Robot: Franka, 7 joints.
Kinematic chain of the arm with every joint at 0, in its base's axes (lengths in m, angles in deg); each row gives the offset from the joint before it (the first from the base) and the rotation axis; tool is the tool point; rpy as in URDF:
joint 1: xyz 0 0 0.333 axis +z
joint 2: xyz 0 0 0 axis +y
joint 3: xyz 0 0 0.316 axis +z
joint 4: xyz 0.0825 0 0 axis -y
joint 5: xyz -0.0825 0 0.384 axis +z
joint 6: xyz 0 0 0 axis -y
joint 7: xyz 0.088 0 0 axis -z
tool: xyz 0 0 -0.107 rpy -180 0 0
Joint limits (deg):
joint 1: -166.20..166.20
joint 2: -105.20..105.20
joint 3: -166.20..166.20
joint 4: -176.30..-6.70
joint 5: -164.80..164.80
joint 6: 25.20..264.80
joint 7: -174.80..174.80
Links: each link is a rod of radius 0.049 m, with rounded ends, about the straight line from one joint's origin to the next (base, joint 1, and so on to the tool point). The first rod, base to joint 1, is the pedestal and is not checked.
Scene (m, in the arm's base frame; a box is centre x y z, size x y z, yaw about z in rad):
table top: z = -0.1
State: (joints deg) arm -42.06 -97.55 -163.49 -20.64 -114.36 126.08 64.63
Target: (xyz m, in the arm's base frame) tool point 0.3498 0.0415 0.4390
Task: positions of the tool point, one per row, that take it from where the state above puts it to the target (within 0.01 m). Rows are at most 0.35 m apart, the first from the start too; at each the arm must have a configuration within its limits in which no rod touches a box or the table.
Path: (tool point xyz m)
1: -0.7537 0.3257 0.1041
2: -0.8201 0.0538 0.1992
3: -0.7569 -0.2406 0.3188
4: -0.5714 -0.4867 0.2503
5: -0.3031 -0.6288 0.2225
6: -0.0149 -0.6421 0.2325
7: 0.2284 -0.5365 0.2722
8: 0.3790 -0.3509 0.3291
9: 0.4162 -0.1403 0.3894
10: 0.3498 0.0414 0.4390

